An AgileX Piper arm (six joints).
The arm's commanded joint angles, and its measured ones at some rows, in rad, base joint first. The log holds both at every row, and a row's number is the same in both.
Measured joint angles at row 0:
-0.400, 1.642, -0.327, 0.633, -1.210, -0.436
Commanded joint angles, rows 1 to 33:
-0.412, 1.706, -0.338, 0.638, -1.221, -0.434
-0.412, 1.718, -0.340, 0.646, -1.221, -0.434
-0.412, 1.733, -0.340, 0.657, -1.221, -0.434
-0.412, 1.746, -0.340, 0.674, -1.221, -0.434
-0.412, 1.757, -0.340, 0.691, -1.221, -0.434
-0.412, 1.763, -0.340, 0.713, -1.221, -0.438
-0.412, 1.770, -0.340, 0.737, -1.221, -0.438
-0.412, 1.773, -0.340, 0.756, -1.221, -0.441
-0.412, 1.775, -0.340, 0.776, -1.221, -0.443
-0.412, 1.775, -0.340, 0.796, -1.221, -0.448
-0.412, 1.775, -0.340, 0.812, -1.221, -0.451
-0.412, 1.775, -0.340, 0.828, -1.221, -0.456
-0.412, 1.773, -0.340, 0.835, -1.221, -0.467
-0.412, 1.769, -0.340, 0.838, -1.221, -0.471
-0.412, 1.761, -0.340, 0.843, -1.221, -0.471
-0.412, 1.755, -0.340, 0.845, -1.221, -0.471
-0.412, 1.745, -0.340, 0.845, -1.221, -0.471
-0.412, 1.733, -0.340, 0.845, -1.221, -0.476
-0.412, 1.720, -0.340, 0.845, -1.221, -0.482
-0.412, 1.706, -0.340, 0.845, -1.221, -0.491
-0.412, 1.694, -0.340, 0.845, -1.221, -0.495
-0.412, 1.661, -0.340, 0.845, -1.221, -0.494
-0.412, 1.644, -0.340, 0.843, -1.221, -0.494
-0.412, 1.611, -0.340, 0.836, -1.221, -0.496
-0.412, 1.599, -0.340, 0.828, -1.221, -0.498
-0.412, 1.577, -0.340, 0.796, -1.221, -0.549
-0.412, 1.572, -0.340, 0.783, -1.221, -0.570
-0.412, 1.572, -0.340, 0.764, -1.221, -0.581
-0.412, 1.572, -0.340, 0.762, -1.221, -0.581
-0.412, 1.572, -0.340, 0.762, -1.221, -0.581
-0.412, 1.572, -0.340, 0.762, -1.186, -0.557
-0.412, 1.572, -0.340, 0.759, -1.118, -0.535
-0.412, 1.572, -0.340, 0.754, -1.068, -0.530
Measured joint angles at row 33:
-0.401, 1.579, -0.339, 0.775, -1.196, -0.560
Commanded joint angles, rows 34 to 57:
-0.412, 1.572, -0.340, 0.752, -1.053, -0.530
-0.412, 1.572, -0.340, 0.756, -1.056, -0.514
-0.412, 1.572, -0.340, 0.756, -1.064, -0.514
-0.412, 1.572, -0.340, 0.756, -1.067, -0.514
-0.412, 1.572, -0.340, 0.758, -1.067, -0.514
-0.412, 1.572, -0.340, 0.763, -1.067, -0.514
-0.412, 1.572, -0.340, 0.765, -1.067, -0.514
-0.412, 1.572, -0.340, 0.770, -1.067, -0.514
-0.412, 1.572, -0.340, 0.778, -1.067, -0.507
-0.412, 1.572, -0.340, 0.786, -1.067, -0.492
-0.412, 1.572, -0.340, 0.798, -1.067, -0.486
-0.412, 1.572, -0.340, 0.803, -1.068, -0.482
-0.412, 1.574, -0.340, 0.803, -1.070, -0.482
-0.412, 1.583, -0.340, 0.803, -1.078, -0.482
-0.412, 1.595, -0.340, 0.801, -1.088, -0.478
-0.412, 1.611, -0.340, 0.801, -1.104, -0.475
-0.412, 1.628, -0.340, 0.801, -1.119, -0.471
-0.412, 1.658, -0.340, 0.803, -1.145, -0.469
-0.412, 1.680, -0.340, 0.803, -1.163, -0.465
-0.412, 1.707, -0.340, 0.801, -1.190, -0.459
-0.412, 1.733, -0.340, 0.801, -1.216, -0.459
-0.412, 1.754, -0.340, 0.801, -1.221, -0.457
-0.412, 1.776, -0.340, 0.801, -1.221, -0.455
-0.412, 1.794, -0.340, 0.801, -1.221, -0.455
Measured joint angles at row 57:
-0.409, 1.718, -0.339, 0.801, -1.180, -0.465
